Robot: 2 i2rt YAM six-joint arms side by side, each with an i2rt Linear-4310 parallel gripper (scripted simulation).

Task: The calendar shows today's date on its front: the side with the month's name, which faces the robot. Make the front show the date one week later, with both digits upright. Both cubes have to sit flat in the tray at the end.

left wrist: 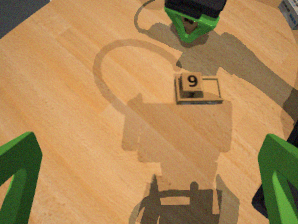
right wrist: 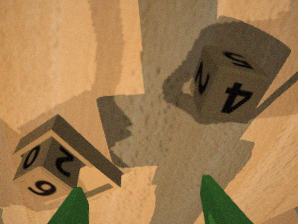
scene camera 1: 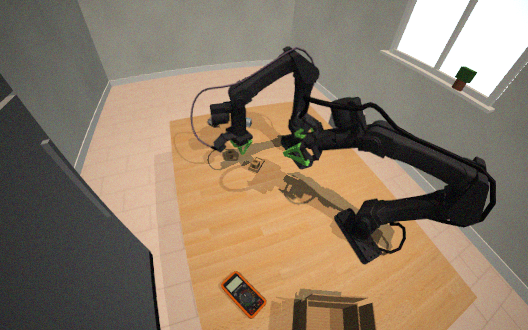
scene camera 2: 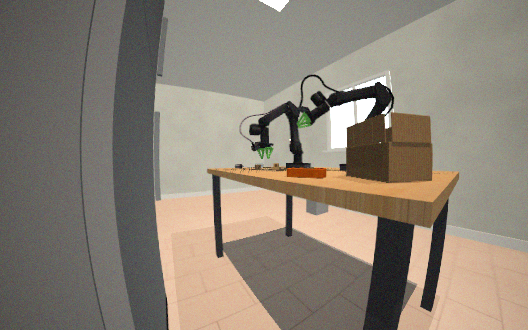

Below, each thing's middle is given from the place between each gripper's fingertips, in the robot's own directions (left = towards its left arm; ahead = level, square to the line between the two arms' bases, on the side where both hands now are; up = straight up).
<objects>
Right now my right hand is 6 cm past the calendar tray (right wrist: 98,176), 4 cm to the right of it and 7 cm above it.
The calendar tray lies 30 mm ahead of my left hand, 180 mm to the right of it and 260 mm below it.
</objects>
